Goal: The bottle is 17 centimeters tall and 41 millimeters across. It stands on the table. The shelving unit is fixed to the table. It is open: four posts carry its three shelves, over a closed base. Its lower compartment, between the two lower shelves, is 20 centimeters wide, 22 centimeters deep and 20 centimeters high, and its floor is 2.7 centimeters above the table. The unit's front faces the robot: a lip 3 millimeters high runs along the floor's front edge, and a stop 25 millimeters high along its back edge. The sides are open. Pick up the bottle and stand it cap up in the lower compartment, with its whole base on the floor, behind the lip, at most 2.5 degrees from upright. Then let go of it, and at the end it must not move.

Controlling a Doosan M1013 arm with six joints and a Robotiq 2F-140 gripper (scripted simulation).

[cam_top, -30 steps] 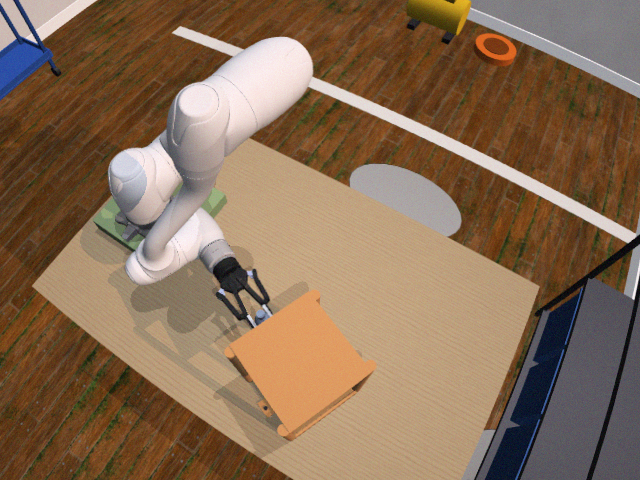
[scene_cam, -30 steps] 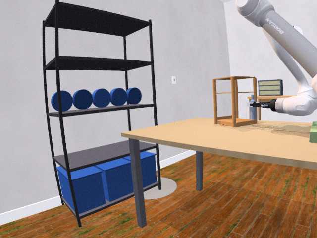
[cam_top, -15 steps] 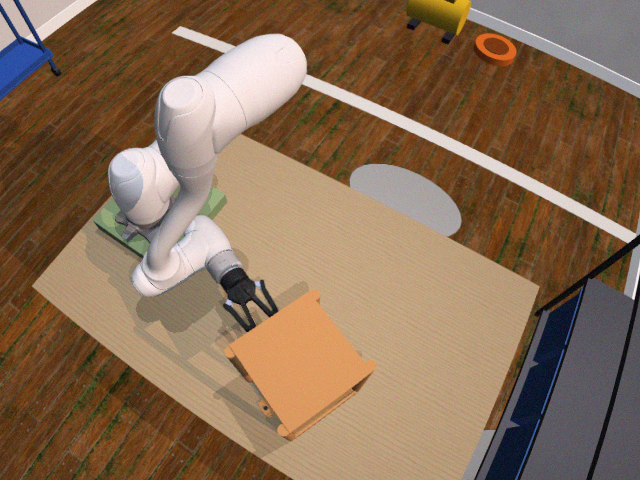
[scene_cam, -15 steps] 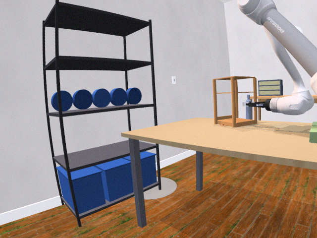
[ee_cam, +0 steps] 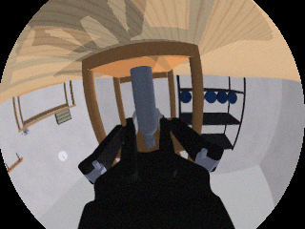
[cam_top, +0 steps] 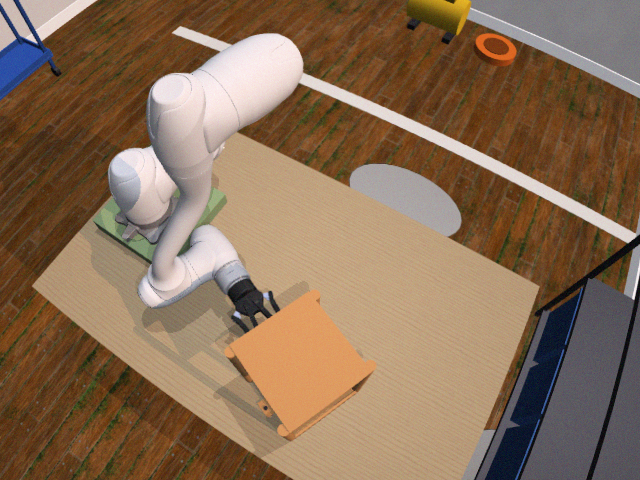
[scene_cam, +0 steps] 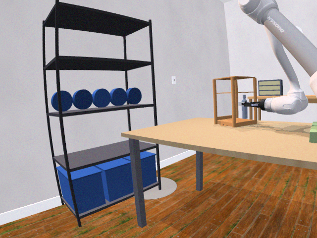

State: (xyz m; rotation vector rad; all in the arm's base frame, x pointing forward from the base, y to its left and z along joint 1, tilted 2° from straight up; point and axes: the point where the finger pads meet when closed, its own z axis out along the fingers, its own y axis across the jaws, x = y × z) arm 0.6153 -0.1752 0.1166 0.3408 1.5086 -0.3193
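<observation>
Now: the wooden shelving unit 80 mm ahead of my hand, 40 mm to the right of it and 20 mm above it. From my hand the other things lie so: grey-blue bottle 10 mm above.
</observation>
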